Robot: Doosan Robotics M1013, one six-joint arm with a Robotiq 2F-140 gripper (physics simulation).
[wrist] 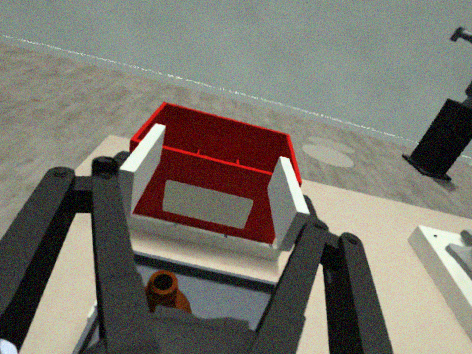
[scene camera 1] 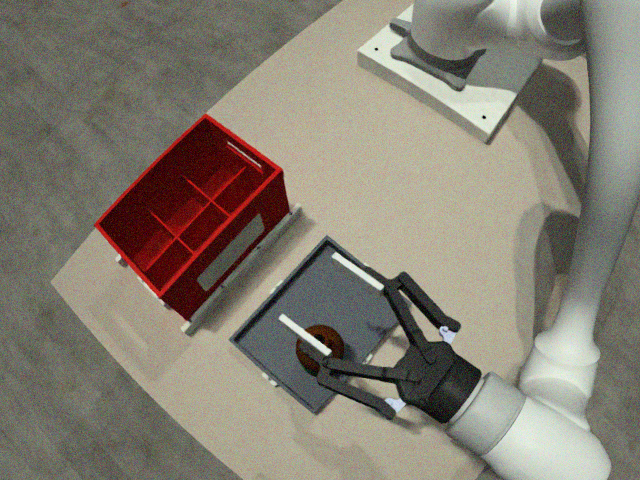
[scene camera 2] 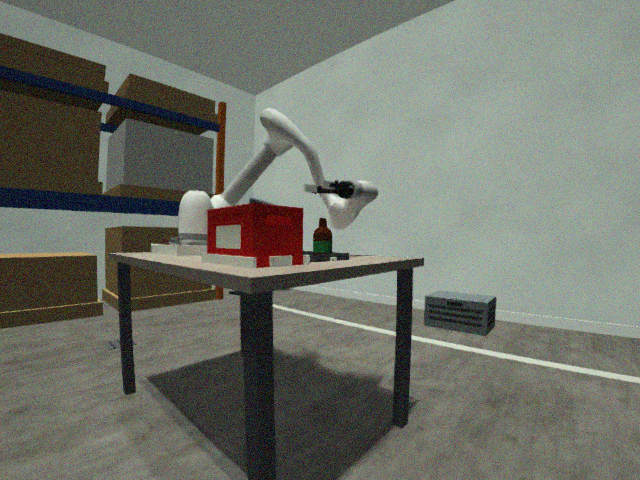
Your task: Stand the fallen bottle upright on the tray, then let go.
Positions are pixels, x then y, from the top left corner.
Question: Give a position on a brown bottle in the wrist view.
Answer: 162,289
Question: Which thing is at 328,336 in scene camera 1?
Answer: A brown bottle.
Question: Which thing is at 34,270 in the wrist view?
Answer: My gripper.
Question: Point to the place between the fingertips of my gripper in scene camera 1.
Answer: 308,289
